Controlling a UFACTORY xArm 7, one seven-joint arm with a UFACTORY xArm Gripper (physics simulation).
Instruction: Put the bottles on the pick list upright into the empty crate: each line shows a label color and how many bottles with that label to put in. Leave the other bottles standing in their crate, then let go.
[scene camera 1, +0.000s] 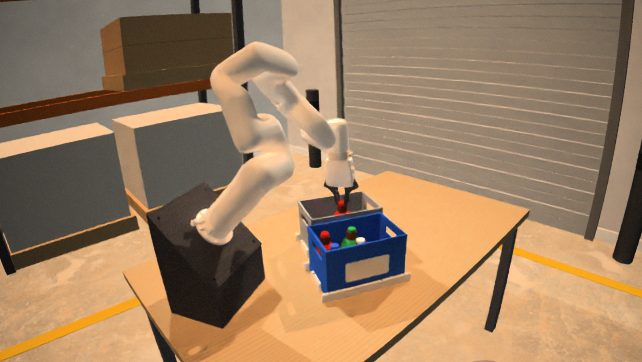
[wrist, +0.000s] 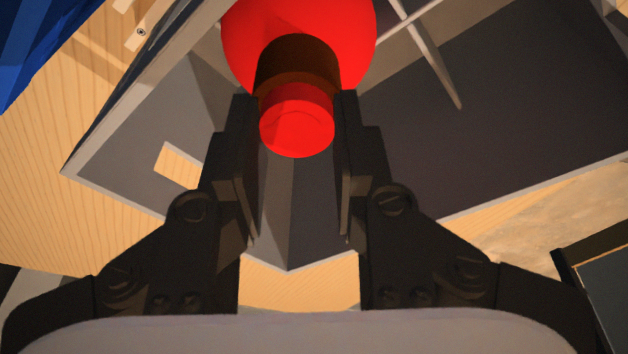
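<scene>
A red bottle (wrist: 293, 64) is 11 cm from the lens, while the gripper (wrist: 297, 124) is 12 cm from the lens.
</scene>
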